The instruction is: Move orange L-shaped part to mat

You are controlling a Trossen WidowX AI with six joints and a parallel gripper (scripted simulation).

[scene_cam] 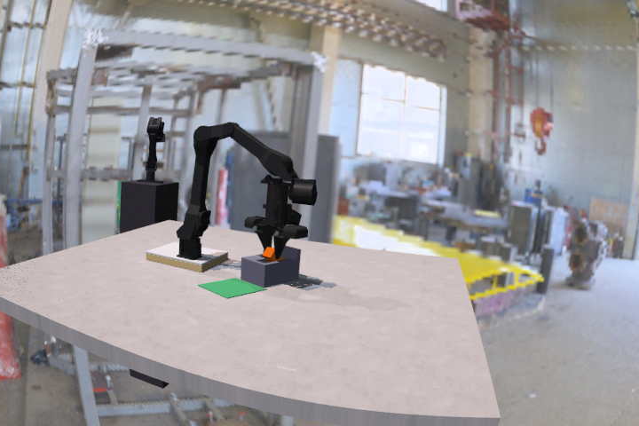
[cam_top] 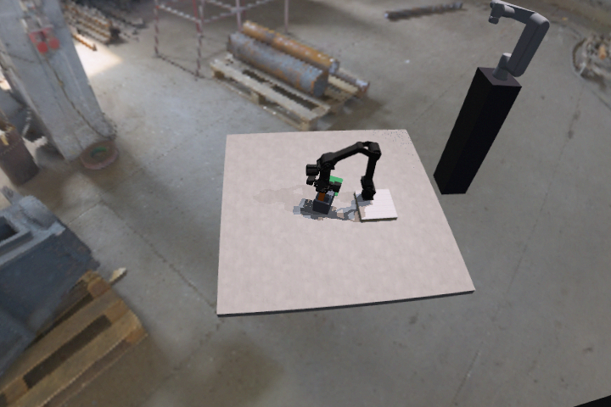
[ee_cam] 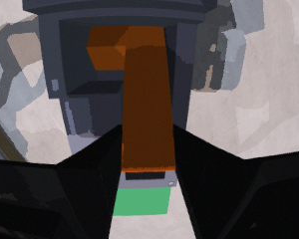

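Right now my gripper tip is 13 cm to the left of the green mat, 8 cm above it and 7 cm past it. Round my gripper tip: orange L-shaped part 4 cm to the left, 3 cm below.
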